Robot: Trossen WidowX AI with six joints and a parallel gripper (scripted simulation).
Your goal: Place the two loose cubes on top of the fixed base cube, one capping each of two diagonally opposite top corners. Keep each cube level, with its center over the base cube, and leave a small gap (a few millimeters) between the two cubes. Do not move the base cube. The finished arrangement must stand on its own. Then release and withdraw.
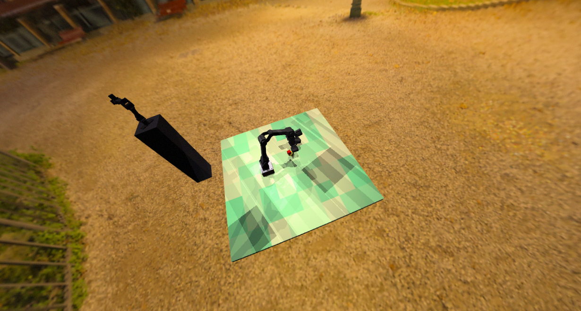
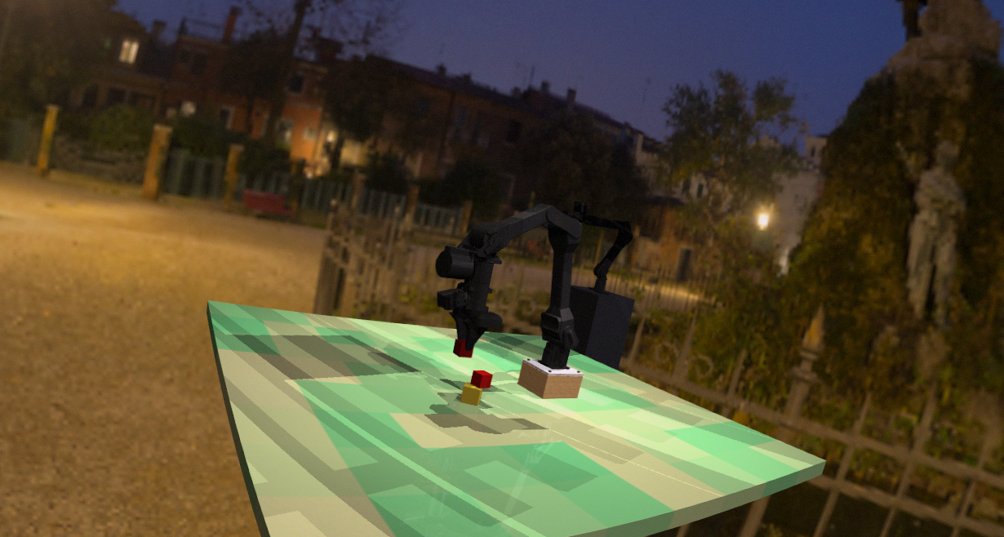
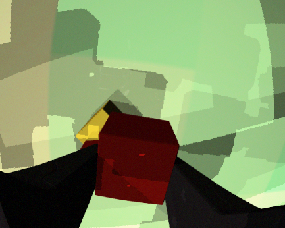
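The yellow base cube is 30 mm behind my gripper tip, 30 mm to the left of it and 100 mm below it.
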